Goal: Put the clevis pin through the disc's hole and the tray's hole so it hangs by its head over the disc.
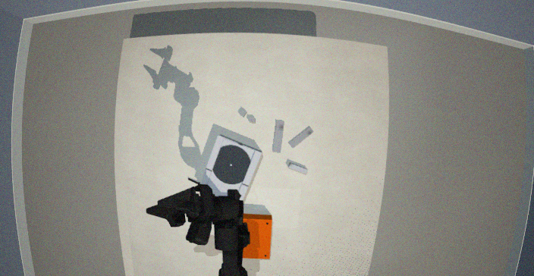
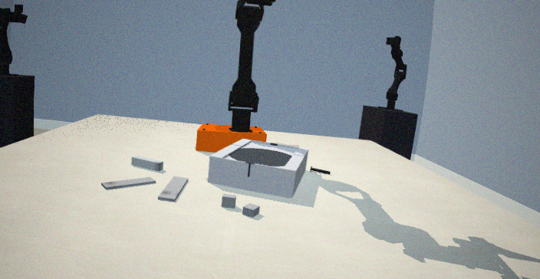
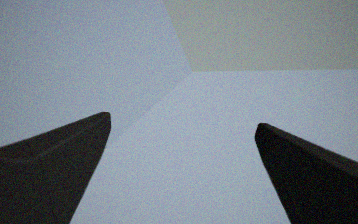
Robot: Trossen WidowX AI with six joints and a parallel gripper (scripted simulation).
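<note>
The clevis pin is 7 cm behind my gripper tip, 10 cm to the left of it and 62 cm below it. Also, from my gripper tip: dark aluminium disc (9 cm to the right, 57 cm below); grey block (5 cm behind, 36 cm to the right, 62 cm below); steel tray (3 cm behind, 8 cm to the right, 59 cm below).
</note>
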